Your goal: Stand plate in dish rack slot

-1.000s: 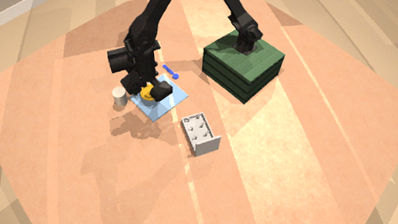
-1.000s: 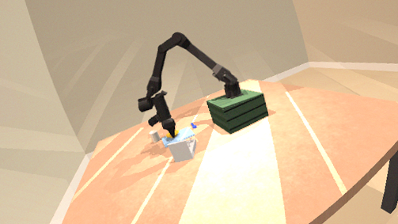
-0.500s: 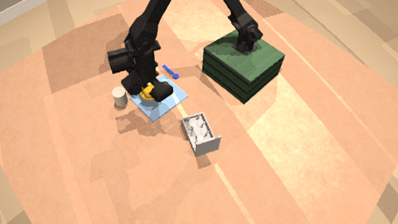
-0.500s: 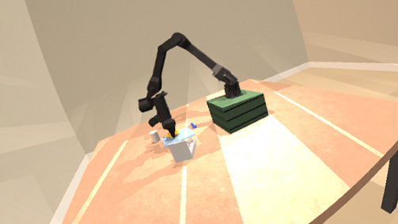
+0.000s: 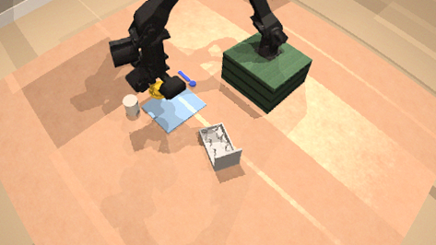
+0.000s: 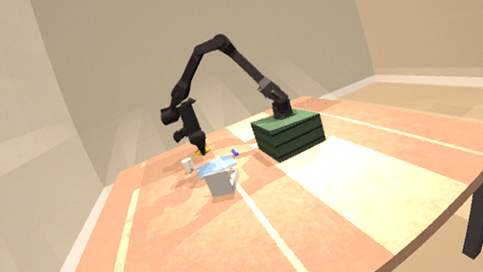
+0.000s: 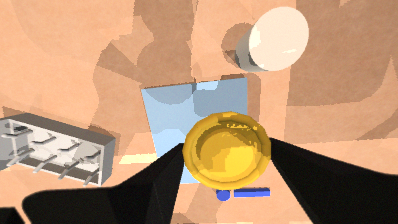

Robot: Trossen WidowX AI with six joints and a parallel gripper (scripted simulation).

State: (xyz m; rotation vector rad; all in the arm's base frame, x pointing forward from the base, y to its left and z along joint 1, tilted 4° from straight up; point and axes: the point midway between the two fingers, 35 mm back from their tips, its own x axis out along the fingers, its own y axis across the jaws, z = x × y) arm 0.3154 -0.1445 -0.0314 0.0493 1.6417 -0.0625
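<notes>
Right now my gripper tip is 220 mm to the right of the grey dish rack, 40 mm above it and 10 mm past it. The rest, counted from my gripper tip: white cylinder (80 mm ahead, 50 mm to the right, 40 mm below); then light blue mat (60 mm below, 30 mm to the left, 20 mm behind); then yellow plate (10 mm above).
</notes>
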